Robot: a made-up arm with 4 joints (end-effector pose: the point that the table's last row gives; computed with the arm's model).
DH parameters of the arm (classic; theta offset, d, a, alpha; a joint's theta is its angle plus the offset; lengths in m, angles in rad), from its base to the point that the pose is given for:
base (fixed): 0 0 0 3.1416
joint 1: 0 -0.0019 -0.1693 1.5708
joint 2: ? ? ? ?
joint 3: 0 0.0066 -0.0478 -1.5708
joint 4: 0 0.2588 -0.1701 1.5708
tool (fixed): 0 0.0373 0 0
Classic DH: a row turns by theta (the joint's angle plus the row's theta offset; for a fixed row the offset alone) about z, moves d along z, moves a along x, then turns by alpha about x.
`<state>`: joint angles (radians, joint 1 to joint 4).
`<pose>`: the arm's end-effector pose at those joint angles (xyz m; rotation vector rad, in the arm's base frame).
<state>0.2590 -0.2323 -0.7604 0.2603</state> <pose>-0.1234 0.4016 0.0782 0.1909 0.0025 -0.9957</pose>
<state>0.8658 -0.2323 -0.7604 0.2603</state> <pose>0.1276 0.4003 0.0782 0.1957 -0.0584 -1.6005</pose>
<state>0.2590 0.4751 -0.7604 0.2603</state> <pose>-0.0632 0.3857 0.0943 0.0078 0.7180 -1.0205</pose>
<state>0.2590 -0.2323 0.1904 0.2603</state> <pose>-0.4149 0.3637 0.0139 -0.0424 0.0336 -0.0743</pose>
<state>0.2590 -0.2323 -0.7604 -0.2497</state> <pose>-0.1141 0.4129 -0.0084 -0.0671 -0.4627 -1.0218</pose>
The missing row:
joint 2: 0 0.0295 -0.0655 1.5708
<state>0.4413 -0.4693 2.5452 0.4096</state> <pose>-0.3656 -0.1489 0.0741 -0.9745 0.1966 1.9060</pose>
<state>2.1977 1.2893 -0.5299 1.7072</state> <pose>0.1908 -0.1569 -0.0238 -2.4704 -1.0901 0.5007</pose>
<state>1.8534 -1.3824 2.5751 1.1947</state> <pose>-0.1169 0.4203 -0.1028 -1.4668 1.8420 -0.1580</pose>
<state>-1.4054 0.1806 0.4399 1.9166</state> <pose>-0.3241 -0.2242 0.1776 -1.8060 1.4419 1.1319</pose>
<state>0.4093 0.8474 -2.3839 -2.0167</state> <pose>-0.2564 -0.0555 -0.1946 -2.5322 -0.0346 -0.5065</pose>
